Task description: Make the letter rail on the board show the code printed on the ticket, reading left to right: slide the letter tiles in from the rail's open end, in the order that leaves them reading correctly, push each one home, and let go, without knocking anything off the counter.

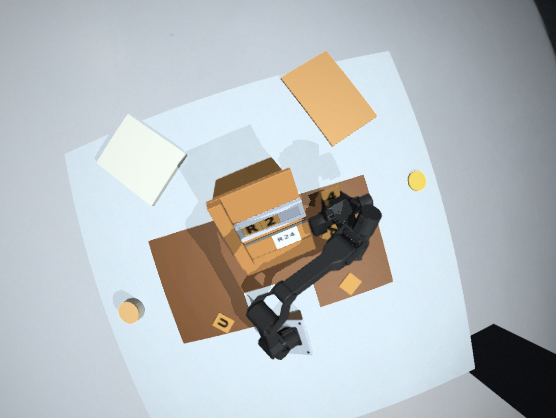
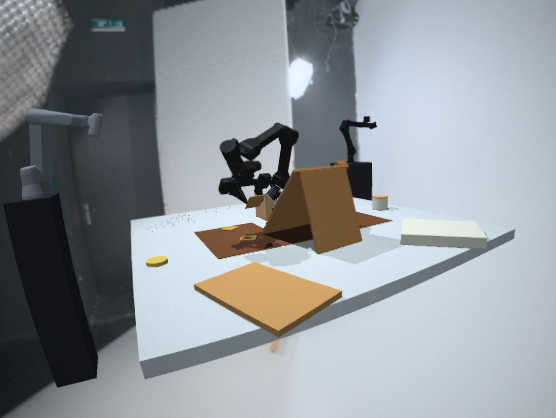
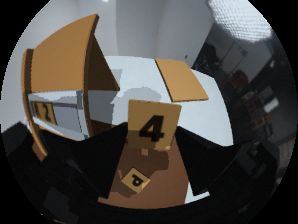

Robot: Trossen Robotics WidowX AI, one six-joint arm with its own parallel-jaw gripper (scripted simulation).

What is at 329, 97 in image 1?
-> An orange slab.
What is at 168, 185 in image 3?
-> A brown mat.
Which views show the white block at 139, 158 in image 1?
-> Image 1 and image 2 only.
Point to an orange slab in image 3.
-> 181, 84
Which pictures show the orange slab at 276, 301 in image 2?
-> Image 1, image 2 and image 3: all of them.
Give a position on a brown mat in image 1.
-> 200, 275
